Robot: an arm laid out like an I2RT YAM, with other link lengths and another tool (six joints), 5 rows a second.
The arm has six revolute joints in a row. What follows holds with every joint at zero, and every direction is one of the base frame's.
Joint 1 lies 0.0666 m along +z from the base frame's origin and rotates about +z.
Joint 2 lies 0.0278 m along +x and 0.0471 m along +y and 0.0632 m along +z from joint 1 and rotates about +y.
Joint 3 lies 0.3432 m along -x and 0.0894 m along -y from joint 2 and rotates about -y.
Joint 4 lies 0.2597 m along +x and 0.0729 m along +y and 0.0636 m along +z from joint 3 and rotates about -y.
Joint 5 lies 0.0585 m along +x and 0.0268 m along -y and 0.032 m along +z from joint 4 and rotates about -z.
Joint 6 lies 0.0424 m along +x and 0.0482 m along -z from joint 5 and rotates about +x.
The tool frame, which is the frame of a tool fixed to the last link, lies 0.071 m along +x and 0.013 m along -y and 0.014 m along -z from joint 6; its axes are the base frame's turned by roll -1.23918, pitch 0.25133 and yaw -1.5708 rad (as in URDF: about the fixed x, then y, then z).
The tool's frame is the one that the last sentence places.
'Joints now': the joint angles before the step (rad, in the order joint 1, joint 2, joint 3, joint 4, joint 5, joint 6). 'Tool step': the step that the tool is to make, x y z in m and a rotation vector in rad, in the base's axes. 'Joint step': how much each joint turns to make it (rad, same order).
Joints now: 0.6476, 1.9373, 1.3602, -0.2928, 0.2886, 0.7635
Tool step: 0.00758, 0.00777, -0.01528, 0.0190, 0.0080, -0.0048
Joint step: 0.0000, 0.0435, 0.0065, 0.0374, -0.0122, 0.0172
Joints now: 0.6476, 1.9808, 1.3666, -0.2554, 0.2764, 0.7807
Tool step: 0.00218, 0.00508, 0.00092, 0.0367, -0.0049, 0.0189
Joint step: -0.0020, 0.0015, 0.0004, 0.0268, -0.0336, 0.0015
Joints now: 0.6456, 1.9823, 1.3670, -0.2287, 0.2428, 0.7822
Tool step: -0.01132, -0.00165, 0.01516, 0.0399, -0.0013, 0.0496
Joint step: -0.0011, -0.0553, -0.0293, 0.0027, -0.0572, -0.0168
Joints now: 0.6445, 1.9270, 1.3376, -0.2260, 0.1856, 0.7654
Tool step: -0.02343, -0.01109, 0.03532, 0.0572, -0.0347, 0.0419
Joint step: 0.0004, -0.1247, -0.0563, -0.0043, -0.0470, -0.0118
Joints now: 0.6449, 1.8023, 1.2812, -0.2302, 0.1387, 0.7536
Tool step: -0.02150, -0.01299, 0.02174, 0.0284, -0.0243, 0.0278
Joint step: -0.0004, -0.0999, -0.0542, -0.0077, -0.0264, -0.0129
